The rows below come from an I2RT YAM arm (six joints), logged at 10 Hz.
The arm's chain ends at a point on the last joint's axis. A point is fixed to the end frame.
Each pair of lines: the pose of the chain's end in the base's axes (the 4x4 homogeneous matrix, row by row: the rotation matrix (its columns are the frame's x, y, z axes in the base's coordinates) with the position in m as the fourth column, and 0 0 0 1 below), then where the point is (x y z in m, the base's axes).
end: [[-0.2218 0.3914 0.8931 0.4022], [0.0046 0.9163 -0.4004 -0.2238], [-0.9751 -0.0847 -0.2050 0.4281], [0 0 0 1]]
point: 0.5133 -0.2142 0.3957
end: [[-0.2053 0.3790 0.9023 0.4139], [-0.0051 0.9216 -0.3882 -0.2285], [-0.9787 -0.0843 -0.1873 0.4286], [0 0 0 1]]
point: 0.5253 -0.2174 0.3980
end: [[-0.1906 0.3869 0.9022 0.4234], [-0.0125 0.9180 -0.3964 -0.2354], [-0.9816 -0.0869 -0.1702 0.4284], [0 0 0 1]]
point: 0.5354 -0.2254 0.3994
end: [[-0.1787 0.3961 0.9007 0.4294], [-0.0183 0.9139 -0.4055 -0.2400], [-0.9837 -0.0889 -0.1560 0.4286], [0 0 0 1]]
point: 0.5418 -0.2312 0.4009
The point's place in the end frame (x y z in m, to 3 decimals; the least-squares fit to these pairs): 0.007 0.055 0.102
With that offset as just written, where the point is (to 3 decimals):
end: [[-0.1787 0.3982 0.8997 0.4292], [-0.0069 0.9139 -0.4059 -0.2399], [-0.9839 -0.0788 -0.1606 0.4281], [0 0 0 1]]
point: 0.542 -0.231 0.400
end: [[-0.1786 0.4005 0.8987 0.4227], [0.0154 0.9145 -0.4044 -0.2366], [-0.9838 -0.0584 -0.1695 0.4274], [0 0 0 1]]
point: 0.535 -0.227 0.400
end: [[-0.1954 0.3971 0.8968 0.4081], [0.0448 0.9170 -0.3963 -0.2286], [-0.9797 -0.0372 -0.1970 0.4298], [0 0 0 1]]
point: 0.520 -0.218 0.401
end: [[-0.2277 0.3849 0.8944 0.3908], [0.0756 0.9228 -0.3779 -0.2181], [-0.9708 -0.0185 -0.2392 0.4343], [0 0 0 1]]
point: 0.502 -0.205 0.402
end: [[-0.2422 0.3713 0.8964 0.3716], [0.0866 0.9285 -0.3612 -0.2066], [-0.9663 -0.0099 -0.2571 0.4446], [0 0 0 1]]
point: 0.482 -0.192 0.411
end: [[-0.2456 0.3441 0.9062 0.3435], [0.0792 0.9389 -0.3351 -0.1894], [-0.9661 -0.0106 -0.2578 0.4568], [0 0 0 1]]
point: 0.453 -0.171 0.423
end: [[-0.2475 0.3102 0.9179 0.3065], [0.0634 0.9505 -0.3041 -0.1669], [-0.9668 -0.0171 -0.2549 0.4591], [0 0 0 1]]
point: 0.415 -0.145 0.425
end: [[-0.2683 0.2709 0.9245 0.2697], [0.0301 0.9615 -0.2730 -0.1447], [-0.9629 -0.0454 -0.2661 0.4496], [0 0 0 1]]
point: 0.377 -0.119 0.413
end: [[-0.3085 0.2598 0.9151 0.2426], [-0.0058 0.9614 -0.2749 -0.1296], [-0.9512 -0.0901 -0.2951 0.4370], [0 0 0 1]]
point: 0.348 -0.105 0.395
